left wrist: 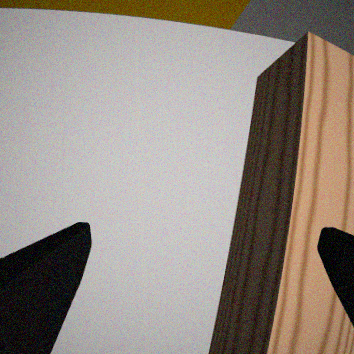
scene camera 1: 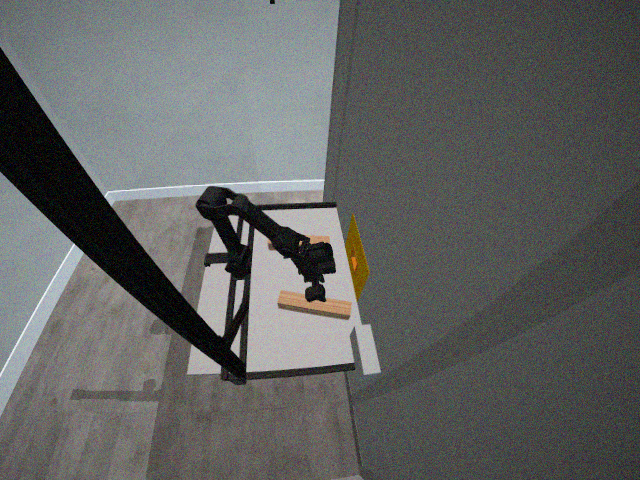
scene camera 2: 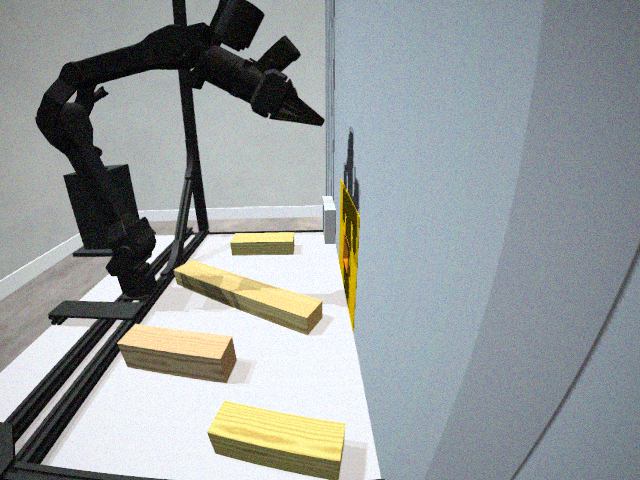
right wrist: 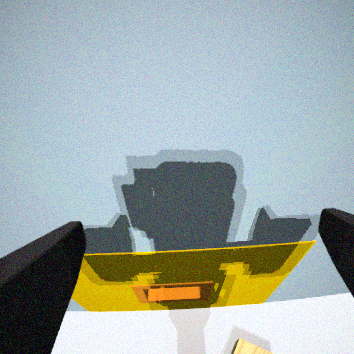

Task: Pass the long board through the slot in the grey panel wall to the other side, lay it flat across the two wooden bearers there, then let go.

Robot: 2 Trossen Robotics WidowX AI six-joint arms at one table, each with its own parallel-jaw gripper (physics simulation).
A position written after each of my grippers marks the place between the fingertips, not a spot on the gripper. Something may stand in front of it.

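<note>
Scene camera 2: my right gripper (scene camera 2: 322, 122), open and holding nothing. Scene camera 1: my left gripper (scene camera 1: 324, 291). The right wrist view has a slot (right wrist: 170, 292), a grey panel wall (right wrist: 164, 135) and, again, my right gripper (right wrist: 203, 226). In the left wrist view I see my left gripper (left wrist: 206, 236) and the grey panel wall (left wrist: 287, 27).
</note>
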